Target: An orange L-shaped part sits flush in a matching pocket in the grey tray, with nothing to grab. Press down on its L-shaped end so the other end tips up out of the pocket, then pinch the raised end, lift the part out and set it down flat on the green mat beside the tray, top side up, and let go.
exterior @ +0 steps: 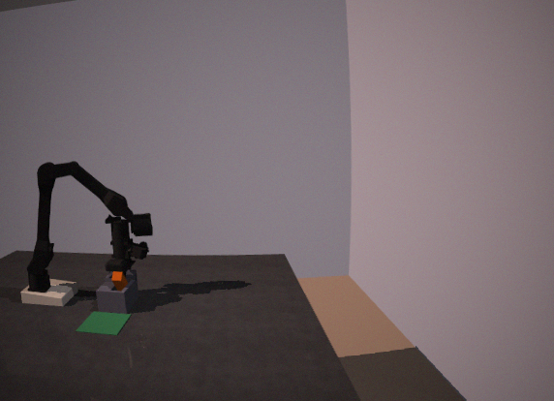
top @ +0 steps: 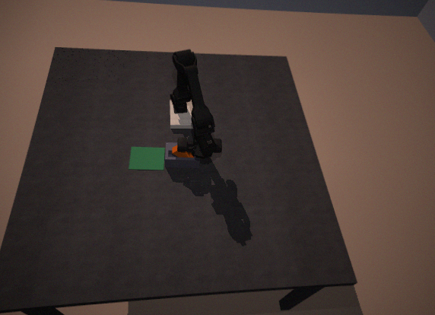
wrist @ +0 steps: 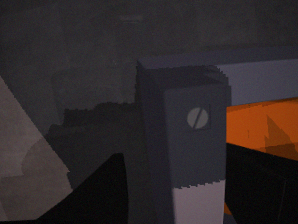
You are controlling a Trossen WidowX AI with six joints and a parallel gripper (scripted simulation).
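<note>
My gripper tip is 1 cm past the orange L-shaped part, 5 cm to the left of it and 1 cm below it. Round my gripper tip: green mat (3 cm behind, 22 cm to the right, 5 cm below).
</note>
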